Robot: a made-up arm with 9 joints.
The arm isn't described. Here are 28 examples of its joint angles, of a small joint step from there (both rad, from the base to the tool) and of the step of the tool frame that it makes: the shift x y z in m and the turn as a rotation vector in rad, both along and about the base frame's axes.
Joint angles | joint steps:
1: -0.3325 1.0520 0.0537 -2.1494 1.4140 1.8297 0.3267 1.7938 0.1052 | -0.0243 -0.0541 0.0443 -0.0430 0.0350 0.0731 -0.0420 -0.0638 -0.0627
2: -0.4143 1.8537 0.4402 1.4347 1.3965 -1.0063 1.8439 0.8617 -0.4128 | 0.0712 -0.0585 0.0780 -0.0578 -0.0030 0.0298 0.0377 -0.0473 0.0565
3: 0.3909 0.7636 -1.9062 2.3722 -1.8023 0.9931 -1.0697 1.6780 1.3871 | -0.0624 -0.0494 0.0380 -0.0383 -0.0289 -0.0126 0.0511 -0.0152 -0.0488
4: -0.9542 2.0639 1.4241 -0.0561 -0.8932 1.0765 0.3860 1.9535 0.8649 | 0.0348 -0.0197 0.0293 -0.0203 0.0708 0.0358 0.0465 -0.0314 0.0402
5: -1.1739 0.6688 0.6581 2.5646 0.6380 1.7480 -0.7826 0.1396 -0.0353 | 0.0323 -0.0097 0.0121 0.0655 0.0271 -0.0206 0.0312 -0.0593 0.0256
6: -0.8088 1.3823 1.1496 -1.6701 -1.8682 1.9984 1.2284 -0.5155 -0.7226 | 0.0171 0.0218 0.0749 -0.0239 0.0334 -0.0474 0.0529 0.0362 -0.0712
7: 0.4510 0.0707 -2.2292 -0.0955 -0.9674 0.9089 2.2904 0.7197 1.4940 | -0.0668 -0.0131 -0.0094 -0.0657 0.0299 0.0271 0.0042 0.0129 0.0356
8: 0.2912 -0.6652 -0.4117 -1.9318 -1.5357 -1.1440 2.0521 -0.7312 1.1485 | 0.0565 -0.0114 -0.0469 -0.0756 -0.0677 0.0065 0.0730 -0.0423 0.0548
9: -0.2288 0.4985 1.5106 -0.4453 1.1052 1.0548 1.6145 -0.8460 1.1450 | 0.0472 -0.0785 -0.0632 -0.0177 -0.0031 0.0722 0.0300 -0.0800 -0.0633
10: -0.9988 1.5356 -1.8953 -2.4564 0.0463 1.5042 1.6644 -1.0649 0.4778 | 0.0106 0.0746 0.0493 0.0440 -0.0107 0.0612 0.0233 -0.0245 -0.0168
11: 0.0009 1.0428 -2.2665 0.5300 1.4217 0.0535 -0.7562 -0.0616 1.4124 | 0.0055 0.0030 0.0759 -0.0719 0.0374 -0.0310 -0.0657 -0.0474 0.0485
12: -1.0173 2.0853 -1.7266 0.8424 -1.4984 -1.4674 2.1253 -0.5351 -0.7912 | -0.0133 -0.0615 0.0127 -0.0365 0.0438 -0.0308 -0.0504 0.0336 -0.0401
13: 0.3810 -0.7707 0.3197 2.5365 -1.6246 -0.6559 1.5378 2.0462 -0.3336 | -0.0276 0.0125 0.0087 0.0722 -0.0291 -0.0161 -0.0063 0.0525 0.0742
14: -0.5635 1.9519 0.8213 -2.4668 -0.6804 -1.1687 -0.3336 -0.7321 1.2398 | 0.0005 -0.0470 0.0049 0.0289 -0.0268 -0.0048 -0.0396 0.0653 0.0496
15: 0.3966 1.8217 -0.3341 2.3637 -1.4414 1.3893 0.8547 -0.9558 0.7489 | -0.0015 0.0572 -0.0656 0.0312 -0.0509 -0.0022 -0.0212 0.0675 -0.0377
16: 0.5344 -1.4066 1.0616 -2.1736 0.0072 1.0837 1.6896 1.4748 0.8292 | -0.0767 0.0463 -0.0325 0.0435 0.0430 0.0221 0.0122 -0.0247 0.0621
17: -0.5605 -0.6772 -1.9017 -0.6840 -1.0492 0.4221 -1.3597 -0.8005 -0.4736 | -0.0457 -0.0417 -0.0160 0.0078 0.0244 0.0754 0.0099 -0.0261 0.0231
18: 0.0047 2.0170 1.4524 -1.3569 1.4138 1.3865 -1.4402 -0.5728 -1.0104 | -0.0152 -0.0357 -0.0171 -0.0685 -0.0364 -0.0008 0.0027 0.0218 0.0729
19: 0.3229 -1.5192 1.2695 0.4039 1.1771 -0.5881 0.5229 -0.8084 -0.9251 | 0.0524 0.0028 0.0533 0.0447 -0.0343 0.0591 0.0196 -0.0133 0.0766
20: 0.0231 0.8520 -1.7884 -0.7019 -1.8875 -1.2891 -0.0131 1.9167 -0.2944 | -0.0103 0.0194 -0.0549 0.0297 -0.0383 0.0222 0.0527 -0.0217 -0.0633
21: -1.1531 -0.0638 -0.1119 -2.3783 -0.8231 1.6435 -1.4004 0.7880 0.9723 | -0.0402 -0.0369 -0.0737 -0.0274 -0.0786 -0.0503 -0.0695 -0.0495 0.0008
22: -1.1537 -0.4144 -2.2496 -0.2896 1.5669 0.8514 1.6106 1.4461 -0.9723 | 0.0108 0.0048 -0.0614 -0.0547 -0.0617 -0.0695 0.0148 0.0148 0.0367
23: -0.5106 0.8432 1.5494 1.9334 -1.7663 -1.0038 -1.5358 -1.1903 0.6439 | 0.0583 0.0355 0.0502 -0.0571 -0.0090 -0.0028 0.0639 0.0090 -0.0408
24: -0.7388 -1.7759 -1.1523 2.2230 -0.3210 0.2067 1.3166 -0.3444 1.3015 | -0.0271 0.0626 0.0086 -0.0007 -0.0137 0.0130 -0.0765 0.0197 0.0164
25: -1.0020 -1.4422 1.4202 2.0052 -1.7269 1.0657 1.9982 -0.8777 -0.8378 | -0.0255 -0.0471 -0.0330 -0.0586 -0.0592 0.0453 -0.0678 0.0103 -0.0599
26: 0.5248 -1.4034 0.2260 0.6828 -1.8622 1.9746 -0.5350 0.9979 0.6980 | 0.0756 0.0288 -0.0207 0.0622 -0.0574 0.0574 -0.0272 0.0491 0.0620
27: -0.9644 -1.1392 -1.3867 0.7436 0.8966 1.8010 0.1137 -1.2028 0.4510 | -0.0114 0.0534 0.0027 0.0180 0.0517 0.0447 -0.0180 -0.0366 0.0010
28: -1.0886 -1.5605 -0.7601 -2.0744 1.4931 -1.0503 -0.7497 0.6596 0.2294 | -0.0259 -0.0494 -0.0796 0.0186 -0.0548 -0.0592 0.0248 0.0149 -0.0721
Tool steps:
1: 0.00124 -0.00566 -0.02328 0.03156 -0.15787 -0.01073
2: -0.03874 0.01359 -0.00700 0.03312 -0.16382 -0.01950
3: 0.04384 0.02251 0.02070 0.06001 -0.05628 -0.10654
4: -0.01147 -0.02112 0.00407 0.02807 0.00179 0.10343
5: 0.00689 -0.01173 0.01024 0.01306 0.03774 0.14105
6: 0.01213 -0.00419 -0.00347 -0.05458 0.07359 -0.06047
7: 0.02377 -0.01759 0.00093 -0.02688 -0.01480 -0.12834
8: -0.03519 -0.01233 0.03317 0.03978 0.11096 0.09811
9: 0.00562 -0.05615 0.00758 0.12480 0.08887 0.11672
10: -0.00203 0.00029 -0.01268 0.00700 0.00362 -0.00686
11: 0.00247 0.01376 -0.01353 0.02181 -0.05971 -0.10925
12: 0.00386 0.01098 -0.00849 -0.02758 -0.05291 -0.04236
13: -0.01149 0.00231 0.01304 -0.08260 -0.03227 -0.04709
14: 0.01824 0.01032 -0.00325 0.00993 0.05778 0.08669
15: -0.01310 -0.01932 -0.01289 -0.06629 0.06728 -0.04108
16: -0.05514 0.00801 -0.01149 -0.00896 -0.16156 -0.11839
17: 0.01594 0.01235 0.01710 0.12078 -0.01159 -0.08556
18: -0.00111 -0.01528 0.01046 0.03850 -0.06855 -0.03160
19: -0.00265 -0.00356 0.00559 0.02791 -0.07925 -0.00420
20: -0.00132 -0.00107 -0.00302 -0.03286 0.01338 0.02284
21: -0.00176 0.00501 -0.00336 0.09249 -0.05992 -0.07852
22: -0.00356 -0.01223 -0.01386 -0.10822 0.02606 -0.05623
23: 0.00404 0.00900 -0.01171 -0.11209 -0.05814 -0.08376
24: 0.00928 -0.00061 0.03208 -0.07623 0.05380 0.03965
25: -0.00322 0.01809 -0.02745 0.11916 -0.04076 -0.04123
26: 0.01547 0.00002 0.00209 -0.00500 -0.04043 0.04576
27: 0.00914 0.00808 0.01292 -0.05827 0.00983 0.02933
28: -0.00112 0.00608 -0.00959 -0.02518 0.01178 -0.02229
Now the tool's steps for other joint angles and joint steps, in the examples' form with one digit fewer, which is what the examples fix.
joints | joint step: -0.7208 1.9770 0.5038 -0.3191 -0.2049 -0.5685 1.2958 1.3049 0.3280 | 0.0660 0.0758 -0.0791 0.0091 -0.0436 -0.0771 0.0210 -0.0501 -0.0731
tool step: 0.0121 -0.0078 -0.0470 -0.0649 0.1675 -0.0676
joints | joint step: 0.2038 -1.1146 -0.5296 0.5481 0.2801 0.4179 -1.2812 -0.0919 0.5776 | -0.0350 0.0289 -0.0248 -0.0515 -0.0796 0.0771 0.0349 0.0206 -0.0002
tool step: -0.0129 -0.0070 -0.0204 -0.1184 -0.0029 0.0806
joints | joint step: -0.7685 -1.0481 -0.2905 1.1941 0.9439 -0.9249 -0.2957 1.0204 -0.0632 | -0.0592 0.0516 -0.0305 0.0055 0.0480 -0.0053 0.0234 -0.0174 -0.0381
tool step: -0.0043 -0.0048 0.0136 -0.0140 -0.0351 -0.0513
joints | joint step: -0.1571 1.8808 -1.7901 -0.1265 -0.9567 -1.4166 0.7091 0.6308 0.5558 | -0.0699 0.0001 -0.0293 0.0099 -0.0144 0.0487 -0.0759 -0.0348 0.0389
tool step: 0.0276 0.0198 0.0069 0.0397 -0.0140 -0.1253
